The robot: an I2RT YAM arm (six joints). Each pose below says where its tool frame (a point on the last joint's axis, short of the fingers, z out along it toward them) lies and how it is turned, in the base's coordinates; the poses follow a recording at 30 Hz.
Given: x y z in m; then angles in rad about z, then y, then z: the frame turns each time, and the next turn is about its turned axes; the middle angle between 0 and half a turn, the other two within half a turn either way.
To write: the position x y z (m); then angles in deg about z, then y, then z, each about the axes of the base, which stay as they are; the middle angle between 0 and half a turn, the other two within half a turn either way. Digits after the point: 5 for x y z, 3 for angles.
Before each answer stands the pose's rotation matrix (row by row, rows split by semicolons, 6 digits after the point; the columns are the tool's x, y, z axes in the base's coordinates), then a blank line. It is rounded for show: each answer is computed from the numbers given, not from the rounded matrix.
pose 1, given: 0.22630 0.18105 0.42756 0.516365 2.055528 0.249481
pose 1, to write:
-0.514573 -0.378388 0.769439; -0.008228 0.899499 0.436846; -0.857407 0.218458 -0.465971

0.22630 0.18105 0.42756 14.294 117.773 29.586
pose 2, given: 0.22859 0.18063 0.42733 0.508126 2.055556 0.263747
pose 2, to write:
-0.519884 -0.363580 0.773001; 0.008877 0.902554 0.430485; -0.854191 0.230664 -0.465996

0.22859 0.18063 0.42733 15.112 117.775 29.113
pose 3, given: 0.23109 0.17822 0.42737 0.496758 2.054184 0.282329
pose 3, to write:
-0.525199 -0.343875 0.778406; 0.032185 0.906036 0.421974; -0.850371 0.246674 -0.464781

0.23109 0.17822 0.42737 16.176 117.696 28.462
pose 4, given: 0.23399 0.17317 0.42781 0.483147 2.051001 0.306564
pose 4, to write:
-0.530210 -0.319453 0.785383; 0.062635 0.909017 0.412026; -0.845550 0.267653 -0.461961

0.23399 0.17317 0.42781 17.565 117.514 27.682
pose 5, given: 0.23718 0.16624 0.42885 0.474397 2.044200 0.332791
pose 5, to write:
-0.532548 -0.299247 0.791735; 0.093768 0.908798 0.406564; -0.841190 0.290754 -0.455918

0.23718 0.16624 0.42885 19.068 117.124 27.181
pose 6, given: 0.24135 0.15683 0.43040 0.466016 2.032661 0.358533
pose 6, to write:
-0.530456 -0.281065 0.799761; 0.125985 0.906820 0.402251; -0.838298 0.314135 -0.445618

0.24135 0.15683 0.43040 20.542 116.463 26.701
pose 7, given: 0.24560 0.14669 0.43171 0.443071 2.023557 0.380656
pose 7, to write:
-0.526201 -0.251197 0.812411; 0.161537 0.908449 0.385520; -0.834876 0.334095 -0.437450

0.24560 0.14669 0.43171 21.810 115.941 25.386
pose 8, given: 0.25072 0.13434 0.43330 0.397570 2.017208 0.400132
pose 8, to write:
-0.517437 -0.201536 0.831650; 0.205204 0.914290 0.349236; -0.830753 0.351366 -0.431732

0.25072 0.13434 0.43330 22.926 115.578 22.779
